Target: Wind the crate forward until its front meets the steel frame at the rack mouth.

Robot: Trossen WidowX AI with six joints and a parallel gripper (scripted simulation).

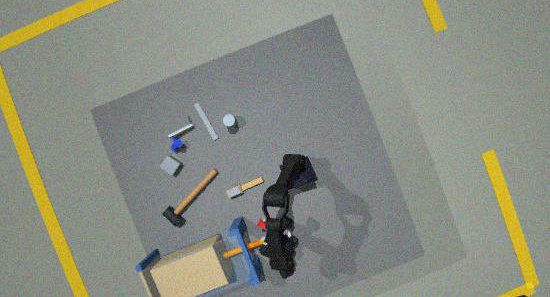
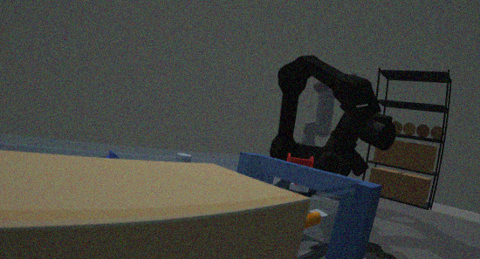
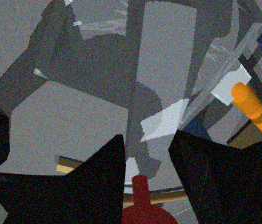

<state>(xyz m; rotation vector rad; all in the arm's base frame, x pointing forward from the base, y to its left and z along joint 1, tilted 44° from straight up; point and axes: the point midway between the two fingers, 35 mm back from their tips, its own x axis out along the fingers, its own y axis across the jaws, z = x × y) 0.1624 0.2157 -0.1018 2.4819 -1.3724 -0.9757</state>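
My gripper tip is now 5 cm below the red knob, 3 cm to the left of it and 2 cm short of it. Round my gripper tip: blue steel frame (12 cm ahead, 8 cm to the left, 2 cm above); winch handle (2 cm above); winch (6 cm below, 5 cm to the left, 5 cm behind).
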